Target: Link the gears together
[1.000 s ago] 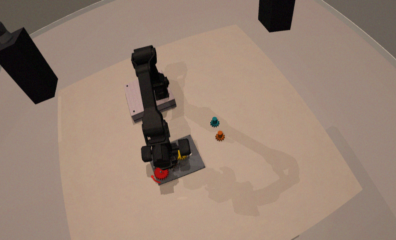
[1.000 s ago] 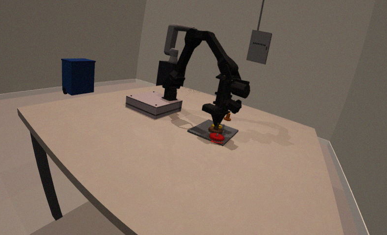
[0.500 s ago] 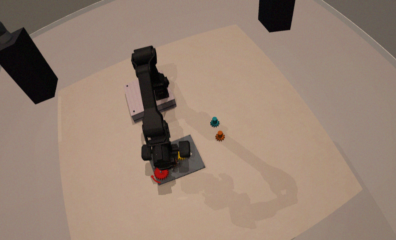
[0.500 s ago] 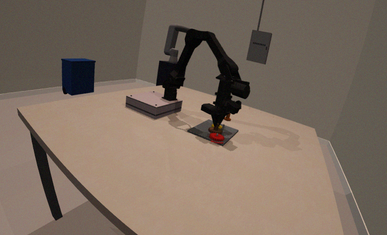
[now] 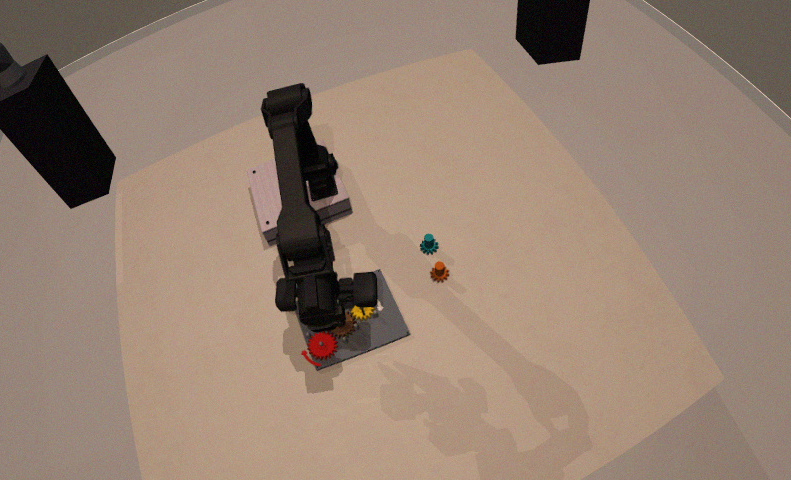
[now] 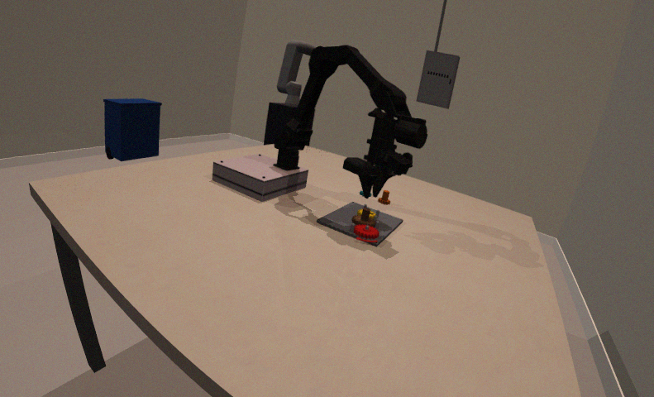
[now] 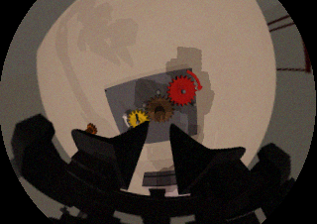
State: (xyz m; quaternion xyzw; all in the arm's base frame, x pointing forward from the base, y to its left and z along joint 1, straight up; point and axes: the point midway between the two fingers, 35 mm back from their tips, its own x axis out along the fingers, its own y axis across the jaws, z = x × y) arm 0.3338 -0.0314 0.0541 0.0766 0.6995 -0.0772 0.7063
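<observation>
The brown gear lies 6 cm below my gripper tip. From my gripper tip the other things lie so: orange gear 6 cm behind, 23 cm to the left, 7 cm below; then yellow gear 3 cm behind, 5 cm to the left, 7 cm below; then red gear 3 cm ahead, 5 cm to the right, 7 cm below.
</observation>
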